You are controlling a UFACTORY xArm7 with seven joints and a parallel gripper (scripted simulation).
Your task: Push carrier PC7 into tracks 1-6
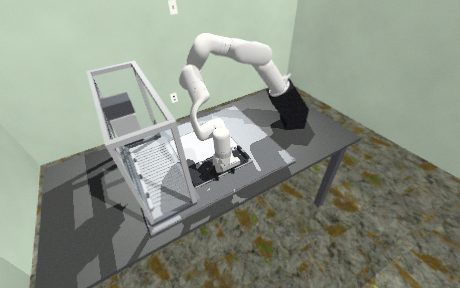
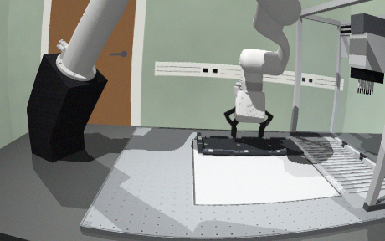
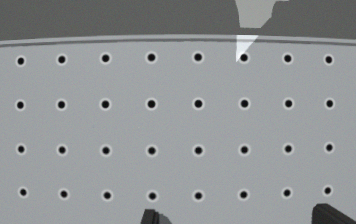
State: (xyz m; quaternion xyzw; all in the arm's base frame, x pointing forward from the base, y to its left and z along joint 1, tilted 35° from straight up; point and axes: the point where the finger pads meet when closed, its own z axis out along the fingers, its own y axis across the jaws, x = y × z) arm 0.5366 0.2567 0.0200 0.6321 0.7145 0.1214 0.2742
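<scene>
Right now my hand is 10 mm short of the carrier PC7 and 80 mm to the left of it. Round my hand: pipetting head 350 mm ahead, 200 mm to the right, 330 mm above; frame post 230 mm ahead, 490 mm to the right, 230 mm above.
</scene>
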